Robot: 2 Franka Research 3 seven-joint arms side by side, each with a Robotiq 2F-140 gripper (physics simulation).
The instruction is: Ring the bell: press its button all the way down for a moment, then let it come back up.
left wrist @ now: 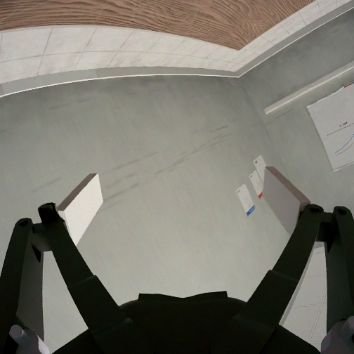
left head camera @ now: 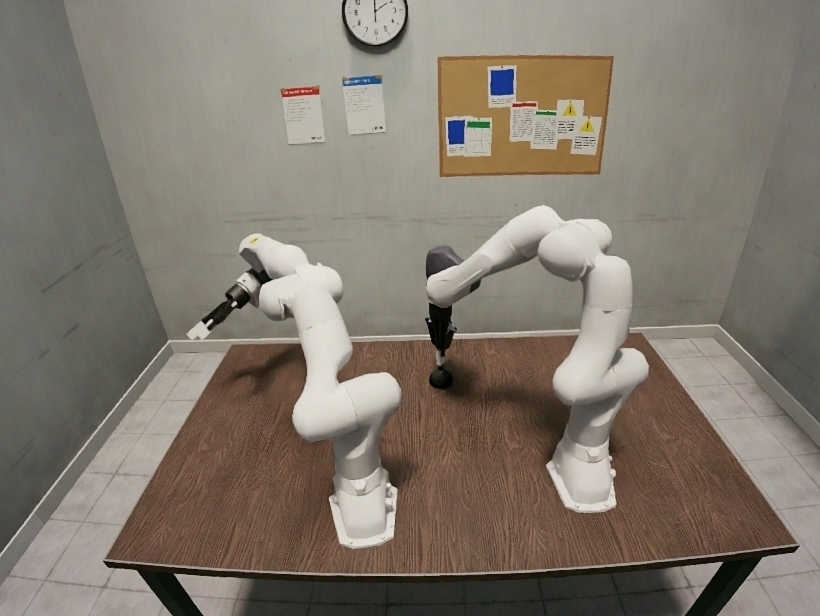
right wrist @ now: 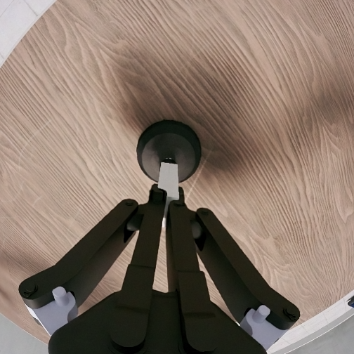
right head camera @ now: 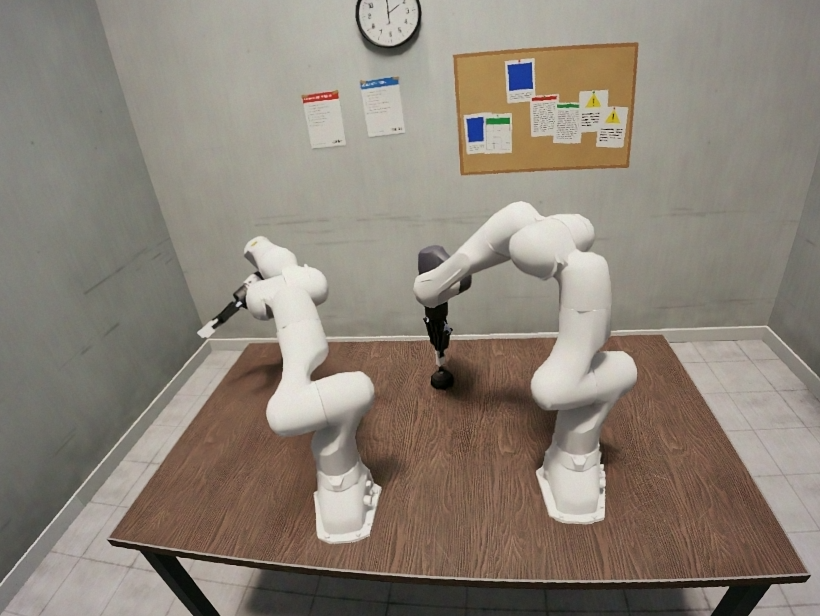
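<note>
The small round black bell point(left head camera: 440, 379) point(right head camera: 442, 380) point(right wrist: 169, 134) stands upright on the table. My right gripper point(left head camera: 440, 362) point(right head camera: 440, 362) point(right wrist: 167, 175) is shut with nothing between its fingers and points straight down over the bell. Its white fingertips are at the bell's top centre and appear to touch the button, of which a small dark edge shows in the right wrist view; how far the button is pressed cannot be told. My left gripper point(left head camera: 197, 330) point(right head camera: 206, 328) point(left wrist: 181, 184) is open and empty, far to the left of the bell, beyond the table's left edge.
The brown wooden table point(left head camera: 464, 503) point(right head camera: 457, 503) point(left wrist: 150, 15) carries both arm bases near its front. The back wall holds a cork board point(left head camera: 523, 165) point(right head camera: 543, 164), two posters and a clock point(left head camera: 375, 19) point(right head camera: 388, 19). The left forearm reaches over the table's back left.
</note>
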